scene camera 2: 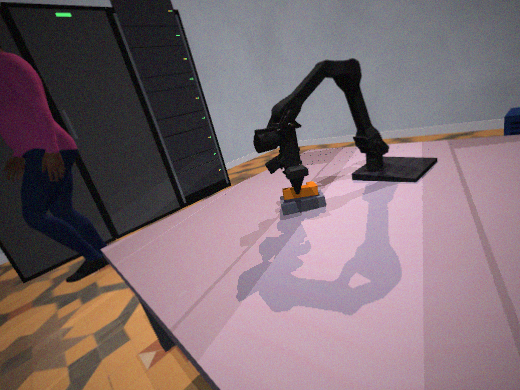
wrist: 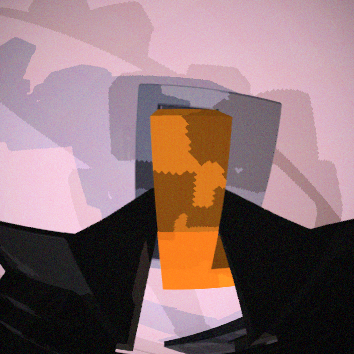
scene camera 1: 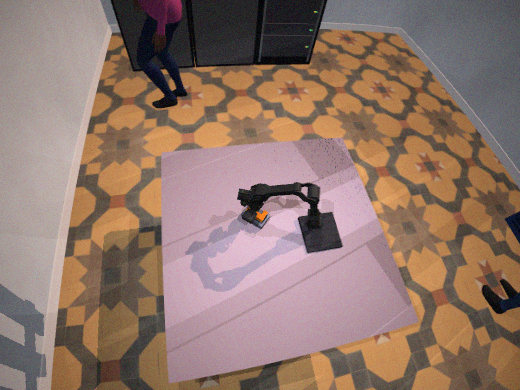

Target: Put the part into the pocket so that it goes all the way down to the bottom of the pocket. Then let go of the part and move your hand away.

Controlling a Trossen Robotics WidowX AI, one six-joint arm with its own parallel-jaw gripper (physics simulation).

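Pixels of known places: gripper, fingertip midpoint: [scene camera 2: 296,192] [wrist: 186,195] [scene camera 1: 253,213]; arm's base, origin of the base link: [scene camera 2: 374,168] [scene camera 1: 312,223].
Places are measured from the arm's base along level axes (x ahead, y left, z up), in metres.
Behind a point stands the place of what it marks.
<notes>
The orange part [scene camera 1: 261,216] @[z 0.043, x 0.274, y -0.124 m] [scene camera 2: 310,189] @[z 0.036, x 0.292, y -0.118 m] [wrist: 192,145] @[z 0.052, x 0.327, y -0.185 m] is a long block held upright over the pocket's opening in the grey-blue pocket block [scene camera 1: 260,224] @[z 0.012, x 0.290, y -0.093 m] [scene camera 2: 303,205] @[z -0.004, x 0.329, y -0.133 m] [wrist: 250,145] @[z 0.012, x 0.293, y -0.206 m]. In scene camera 2 much of the part stands above the block's top. In the wrist view a thin dark strip of the opening shows beyond the part's far end; the rest is hidden under it. Whether the part's lower end is inside the pocket, and how deep, cannot be told. My gripper [scene camera 1: 254,212] @[z 0.031, x 0.308, y -0.161 m] [scene camera 2: 298,190] @[z 0.031, x 0.308, y -0.161 m] [wrist: 186,195] @[z 0.031, x 0.308, y -0.161 m] is shut on the orange part, one finger on each side.
The arm's black base plate [scene camera 1: 325,242] @[z -0.008, x -0.027, y 0.127 m] [scene camera 2: 400,171] @[z -0.006, x 0.033, y 0.091 m] stands on the pink table [scene camera 1: 225,325] @[z -0.024, x 0.637, y 0.334 m] [scene camera 2: 325,345] @[z -0.024, x 0.747, y 0.114 m], to the right of the pocket block. Dark cabinets [scene camera 1: 225,37] [scene camera 2: 65,125] and a person in pink [scene camera 1: 160,50] [scene camera 2: 27,100] are beyond the table.
</notes>
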